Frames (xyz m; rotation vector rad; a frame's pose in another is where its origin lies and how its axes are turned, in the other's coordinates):
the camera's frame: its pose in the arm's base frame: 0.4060 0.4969 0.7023 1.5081 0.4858 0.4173
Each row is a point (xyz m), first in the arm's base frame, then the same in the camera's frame.
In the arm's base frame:
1: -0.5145 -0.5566 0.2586
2: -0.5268 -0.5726 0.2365
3: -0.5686 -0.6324 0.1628
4: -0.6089 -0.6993 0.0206
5: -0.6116 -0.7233 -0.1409
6: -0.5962 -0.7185 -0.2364
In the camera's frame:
1: -1.3248 -0.5052 0.3791
2: -1.3428 -0.5281 0.3858
3: -1.4071 -0.6049 0.4129
4: -1.4708 -0.7502 0.4467
5: -1.4788 -0.9123 0.4651
6: -1.4589 -1.0070 0.4693

